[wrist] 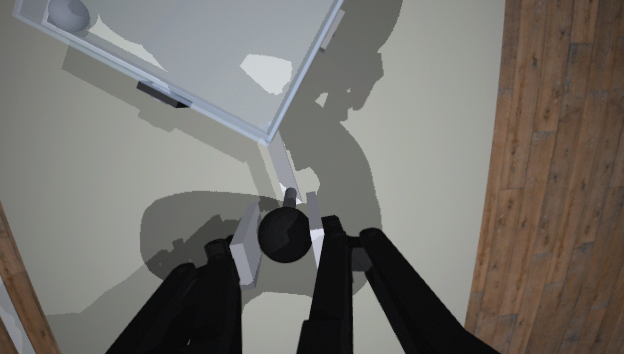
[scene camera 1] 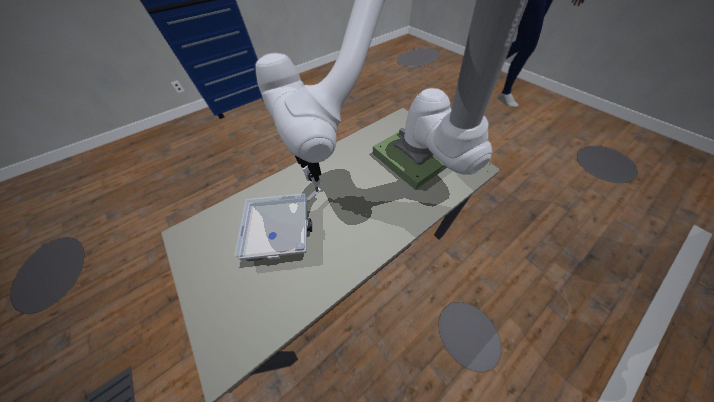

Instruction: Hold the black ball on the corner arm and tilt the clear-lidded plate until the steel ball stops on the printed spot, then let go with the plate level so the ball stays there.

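The clear-lidded plate (scene camera 1: 254, 220) (wrist: 200, 111) is a square, shallow tray with clear walls, near the left part of the table. The blue printed spot (scene camera 1: 272, 235) shows on its floor in the scene view. The steel ball (scene camera 1: 300, 246) (wrist: 69, 15) rests in a corner of the plate, apart from the spot, at the near right in the scene view. The corner arm (wrist: 285, 167) runs from another corner of the plate to the black ball (wrist: 285, 234). My gripper (scene camera 1: 317, 190) (wrist: 285, 214) is shut on the black ball, with one pad on each side. Whether the plate is exactly level is hard to tell.
The pale table (scene camera 1: 210, 300) stands on a wooden floor. The green base block (scene camera 1: 417, 179) under the robot's arm stands at the table's right end. A blue drawer cabinet (scene camera 1: 212, 62) is behind, and part of a person (scene camera 1: 522, 57) shows at the back right.
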